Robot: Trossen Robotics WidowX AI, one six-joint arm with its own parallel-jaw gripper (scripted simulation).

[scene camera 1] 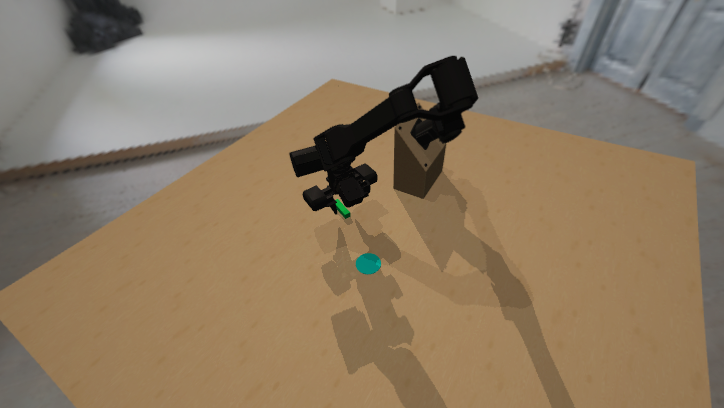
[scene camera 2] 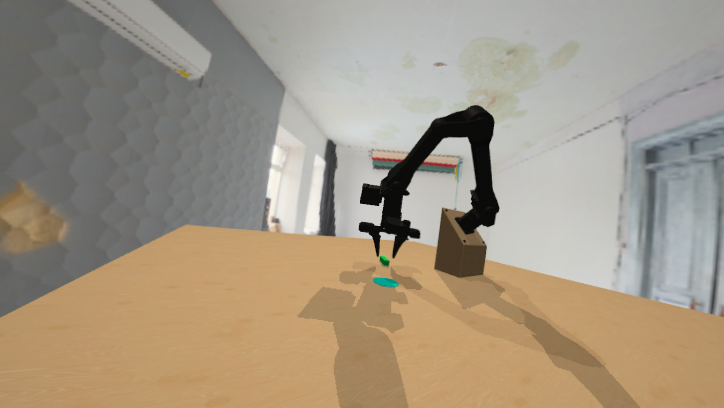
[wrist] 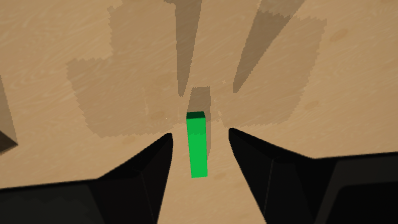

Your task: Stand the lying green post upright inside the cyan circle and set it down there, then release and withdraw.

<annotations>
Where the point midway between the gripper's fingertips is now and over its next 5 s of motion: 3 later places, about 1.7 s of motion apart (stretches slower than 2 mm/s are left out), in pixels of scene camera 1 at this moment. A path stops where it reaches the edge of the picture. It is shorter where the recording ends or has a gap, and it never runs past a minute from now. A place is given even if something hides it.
My gripper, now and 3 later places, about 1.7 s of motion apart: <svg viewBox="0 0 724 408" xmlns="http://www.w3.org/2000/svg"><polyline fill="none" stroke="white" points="343,209 340,186 344,195 364,220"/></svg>
</annotations>
